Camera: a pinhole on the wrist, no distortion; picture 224 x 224 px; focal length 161.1 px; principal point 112.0 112.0 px. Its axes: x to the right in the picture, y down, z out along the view. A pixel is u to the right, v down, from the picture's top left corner.
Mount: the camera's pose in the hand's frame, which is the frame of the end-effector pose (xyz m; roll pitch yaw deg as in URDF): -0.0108 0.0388 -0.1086 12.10 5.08 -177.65
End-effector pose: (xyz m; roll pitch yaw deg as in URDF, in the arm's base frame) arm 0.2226 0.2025 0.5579 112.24 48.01 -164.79
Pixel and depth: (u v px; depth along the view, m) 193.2 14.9 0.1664
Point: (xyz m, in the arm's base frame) 0.1678 0.2775 0.7388
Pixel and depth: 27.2 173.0 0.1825
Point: 0.1710 0.2818 0.4912
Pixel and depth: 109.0 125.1 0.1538
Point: 0.1937 0.2598 0.5995
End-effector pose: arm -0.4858 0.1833 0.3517 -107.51 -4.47 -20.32
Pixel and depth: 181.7 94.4 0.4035
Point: -0.6089 0.4424 0.1063
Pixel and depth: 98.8 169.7 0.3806
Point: -0.3939 0.4523 0.2768
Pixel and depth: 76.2 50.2 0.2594
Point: -0.4287 0.2311 0.1323
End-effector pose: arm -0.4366 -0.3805 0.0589 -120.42 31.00 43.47
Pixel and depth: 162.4 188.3 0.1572
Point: -0.5257 -0.3963 0.0751
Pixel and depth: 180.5 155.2 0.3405
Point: -0.7309 -0.3967 0.0447
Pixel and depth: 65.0 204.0 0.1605
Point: -0.4786 -0.3249 0.0282
